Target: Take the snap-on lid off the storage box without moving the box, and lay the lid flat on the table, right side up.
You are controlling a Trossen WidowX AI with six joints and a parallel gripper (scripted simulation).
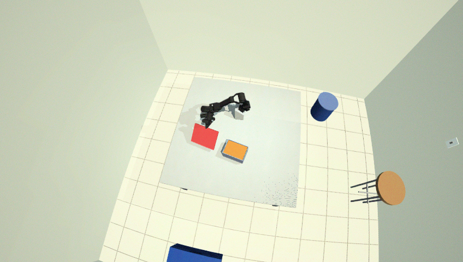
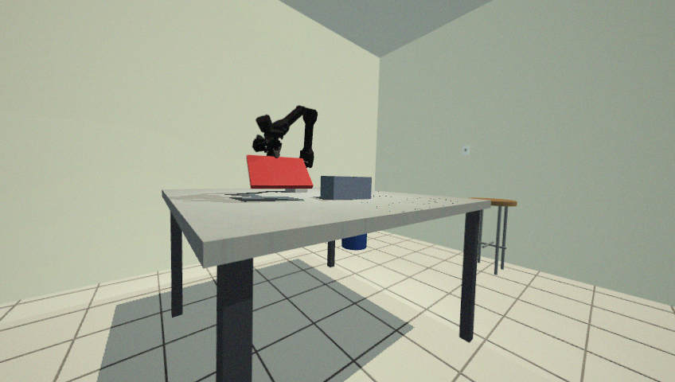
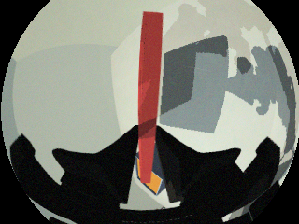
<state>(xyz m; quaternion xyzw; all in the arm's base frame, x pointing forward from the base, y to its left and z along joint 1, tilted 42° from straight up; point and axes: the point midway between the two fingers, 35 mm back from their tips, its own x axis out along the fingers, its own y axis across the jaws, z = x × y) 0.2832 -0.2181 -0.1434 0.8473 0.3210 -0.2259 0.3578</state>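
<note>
Now: gripper tip 60 mm short of the red lid, 10 mm to the left of it and 50 mm above it. The rest, counted from my gripper tip: grey-blue storage box (120 mm ahead, 300 mm to the left, 120 mm below).
</note>
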